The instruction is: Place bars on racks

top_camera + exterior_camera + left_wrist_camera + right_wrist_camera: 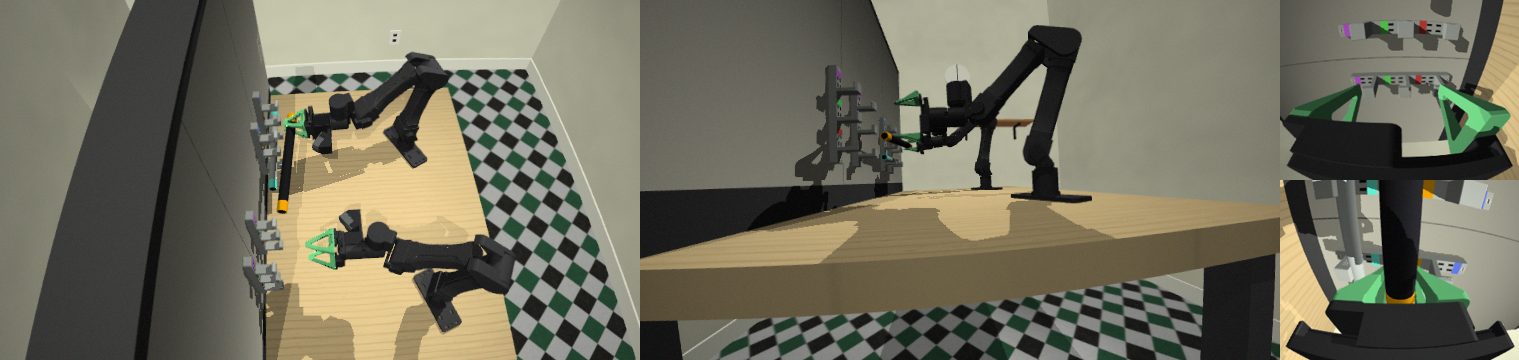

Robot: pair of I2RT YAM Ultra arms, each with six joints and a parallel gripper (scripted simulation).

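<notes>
Now: right hand 80 mm above the pale bar, 50 mm short of it and 20 mm to the right of it. Round my right hand: black bar: 130 mm to the left, 10 mm below.
</notes>
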